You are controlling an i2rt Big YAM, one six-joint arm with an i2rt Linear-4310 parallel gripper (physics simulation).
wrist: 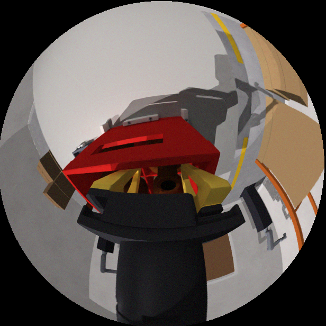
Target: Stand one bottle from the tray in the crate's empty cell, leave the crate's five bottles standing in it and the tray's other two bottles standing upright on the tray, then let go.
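Note:
The red crate point(185, 137) fills the middle of the wrist view, with a slot in its near-top wall. My gripper point(160, 164) is open, its two yellow fingers reaching down inside the crate's walls. A brown bottle point(169, 177) with a dark round mouth shows between the fingers, with gaps on both sides, so it is not gripped. It seems upright in the crate. The other crate bottles and the cells are mostly hidden behind the fingers and the black gripper body. The tray and its bottles cannot be made out in this view.
The crate stands on a pale grey table point(110, 65), with small metal brackets point(141, 120) by its far wall. Yellow tape point(240, 162) runs near the table's right side. Cardboard boxes point(295, 150) stand at right, smaller ones point(57, 194) at left. An orange rail point(282, 195) is at right.

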